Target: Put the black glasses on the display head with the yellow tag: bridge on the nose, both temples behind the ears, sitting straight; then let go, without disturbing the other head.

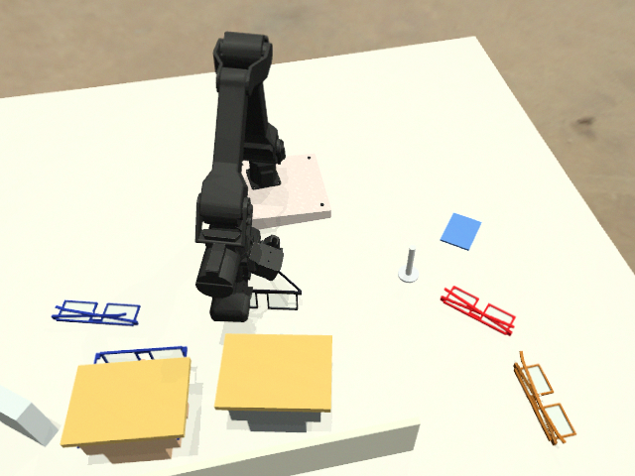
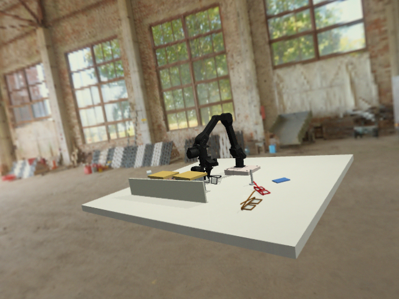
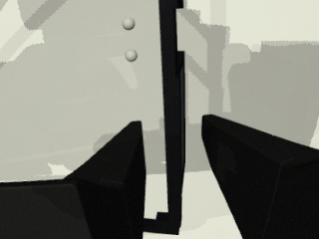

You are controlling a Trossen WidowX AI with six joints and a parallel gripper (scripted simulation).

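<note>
My gripper tip is now 320 mm to the right of the grey post and 40 mm short of it. From my gripper tip the other things lie so: blue square 460 mm to the left, 30 mm behind, 20 mm below; wall panel 310 mm ahead, 110 mm to the right, 40 mm above.
</note>
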